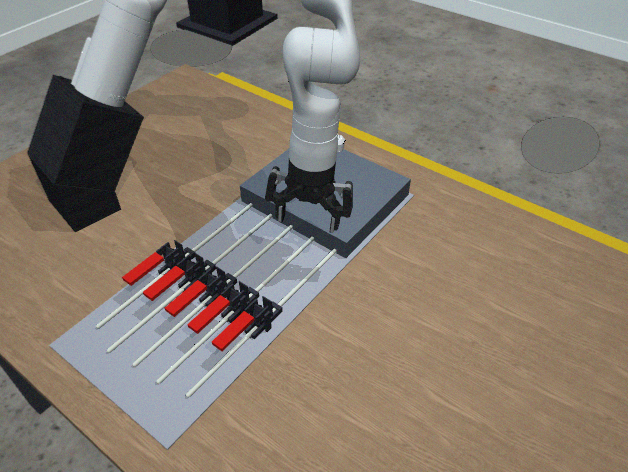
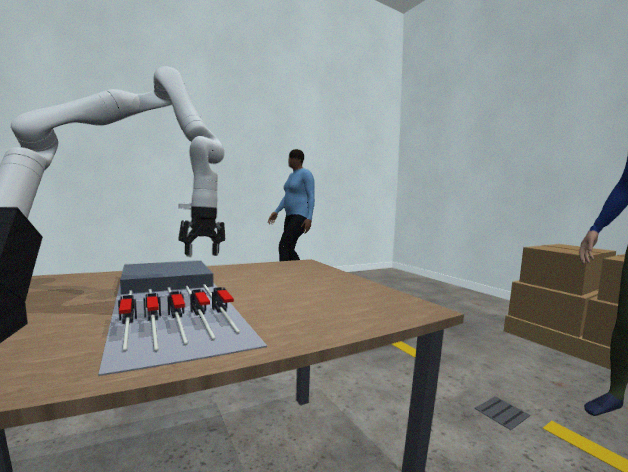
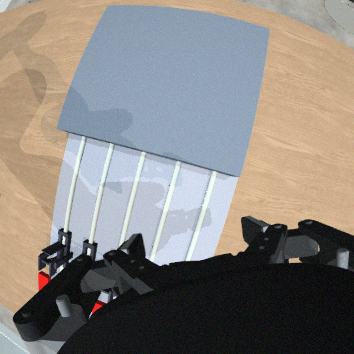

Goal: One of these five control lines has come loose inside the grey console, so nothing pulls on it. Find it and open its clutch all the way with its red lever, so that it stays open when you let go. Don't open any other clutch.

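Seen in the pictures: gripper, between the fingertips: [image 1: 306, 224] [image 2: 202, 256] [image 3: 192, 236]; arm's base, origin of its link: [image 1: 99, 95] [image 2: 1, 222].
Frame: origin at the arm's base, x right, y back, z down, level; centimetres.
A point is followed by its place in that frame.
The grey console [image 1: 378, 185] @[z 17.8, x -25.9, y -49.1 cm] [image 2: 166, 276] @[z 17.8, x -9.3, y -38.0 cm] [image 3: 172, 75] @[z 17.8, x -19.5, y -41.2 cm] sits at the far end of the grey mat [image 1: 164, 421] @[z 22.2, x 35.8, y -47.0 cm] [image 2: 116, 364] @[z 22.2, x 34.5, y -23.7 cm] [image 3: 226, 200] @[z 22.2, x -4.2, y -52.5 cm]. Pale control lines, the rightmost [image 1: 307, 277] @[z 21.5, x 0.6, y -49.2 cm] [image 3: 202, 220] @[z 21.5, x -0.6, y -49.5 cm] among them, run from it through a row of black clutches. Each clutch has a red lever, from the leftmost lever [image 1: 143, 268] @[z 16.6, x 18.5, y -26.2 cm] [image 2: 125, 305] @[z 16.6, x 19.3, y -25.9 cm] [image 3: 43, 281] @[z 16.6, x 15.8, y -26.3 cm] to the rightmost lever [image 1: 232, 331] @[z 16.6, x 20.1, y -48.0 cm] [image 2: 223, 295] @[z 16.6, x 20.3, y -47.3 cm]; all point away from the console at similar low angles. My gripper [image 1: 306, 224] @[z 10.7, x -2.0, y -47.5 cm] [image 2: 202, 252] @[z 10.7, x -2.0, y -47.5 cm] [image 3: 192, 236] @[z 10.7, x -2.0, y -47.5 cm] is open and empty, high above the table. The lines' ends inside the console are hidden; which is loose cannot be told.
The black robot pedestal [image 1: 91, 137] @[z 3.5, x 7.3, y -4.8 cm] [image 2: 12, 274] @[z 10.2, x 10.3, y -4.1 cm] stands left of the mat on the wooden table [image 1: 482, 329] @[z 22.5, x -7.2, y -80.6 cm] [image 2: 314, 304] @[z 22.5, x 20.9, y -73.3 cm] [image 3: 295, 115] @[z 22.5, x -20.2, y -61.5 cm]. A person in blue [image 2: 299, 197] stands beyond the table. Cardboard boxes [image 2: 553, 299] and another person [image 2: 616, 304] are at the right.
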